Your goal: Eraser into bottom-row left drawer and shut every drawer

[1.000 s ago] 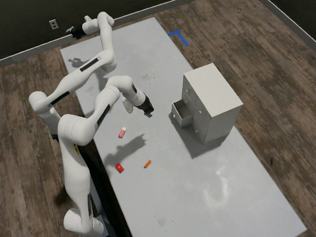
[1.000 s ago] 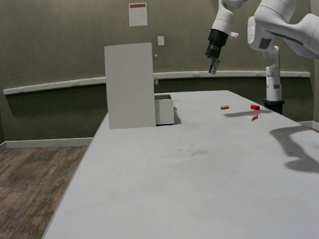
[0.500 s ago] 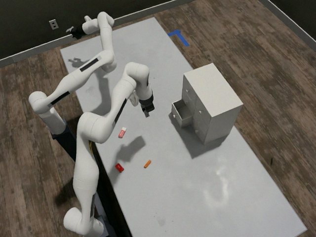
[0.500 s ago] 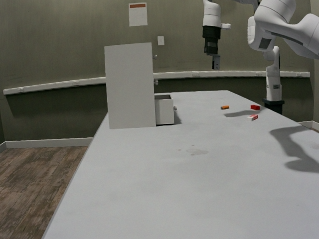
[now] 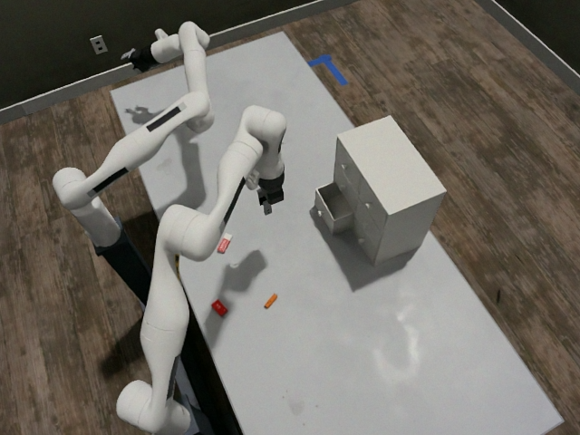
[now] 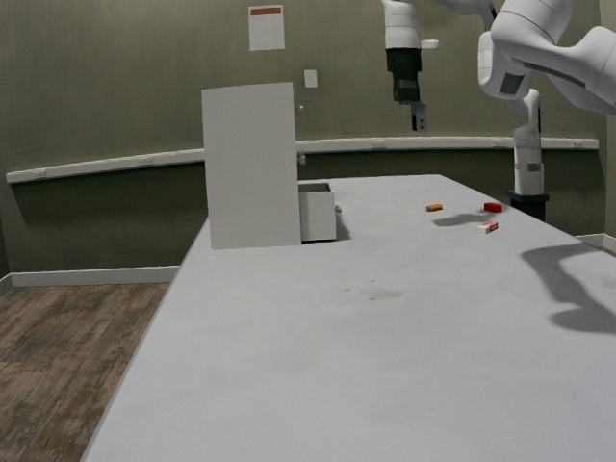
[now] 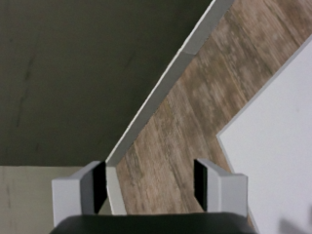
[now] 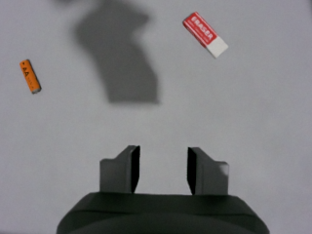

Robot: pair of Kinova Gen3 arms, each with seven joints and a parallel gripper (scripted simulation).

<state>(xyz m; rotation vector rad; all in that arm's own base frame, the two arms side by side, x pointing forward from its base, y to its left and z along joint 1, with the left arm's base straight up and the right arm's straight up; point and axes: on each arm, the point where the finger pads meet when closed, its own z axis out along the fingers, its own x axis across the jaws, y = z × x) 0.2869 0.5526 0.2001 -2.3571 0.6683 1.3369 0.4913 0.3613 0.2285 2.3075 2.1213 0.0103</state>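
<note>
The eraser lies 220 mm below my right hand, 130 mm behind it and 70 mm to the left of it. Also, from my right hand: orange battery: 220 mm below, 190 mm to the right, 90 mm behind.
</note>
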